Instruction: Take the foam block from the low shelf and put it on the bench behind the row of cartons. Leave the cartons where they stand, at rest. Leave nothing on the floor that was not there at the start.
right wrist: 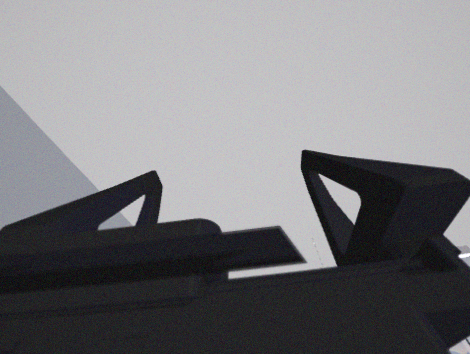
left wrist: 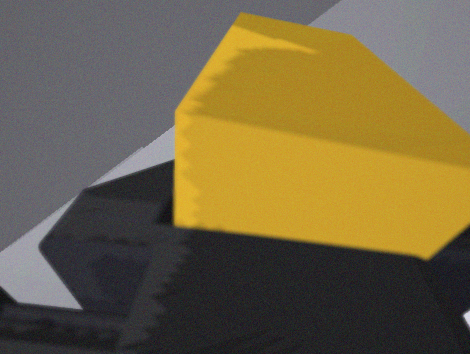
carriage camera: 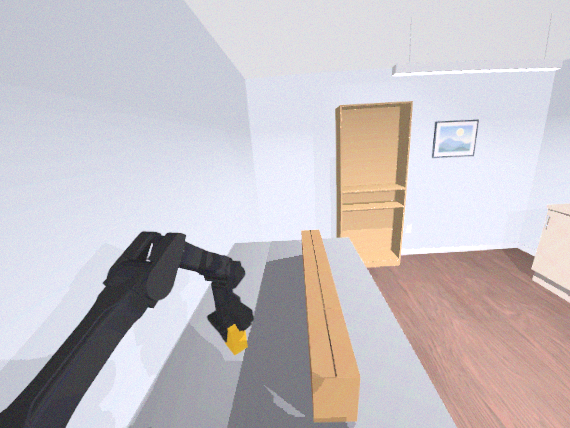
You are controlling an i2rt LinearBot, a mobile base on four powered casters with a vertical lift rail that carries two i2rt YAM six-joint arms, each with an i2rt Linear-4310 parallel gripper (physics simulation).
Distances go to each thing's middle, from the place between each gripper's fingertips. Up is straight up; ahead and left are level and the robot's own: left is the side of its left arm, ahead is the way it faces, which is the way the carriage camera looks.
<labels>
Right now my right hand is 41 cm short of the yellow foam block [left wrist: 292, 131], 54 cm to the right of it and 55 cm above it.
Right now the yellow foam block is 30 mm above my left hand, 20 mm to the right of it and 20 mm behind it.
</labels>
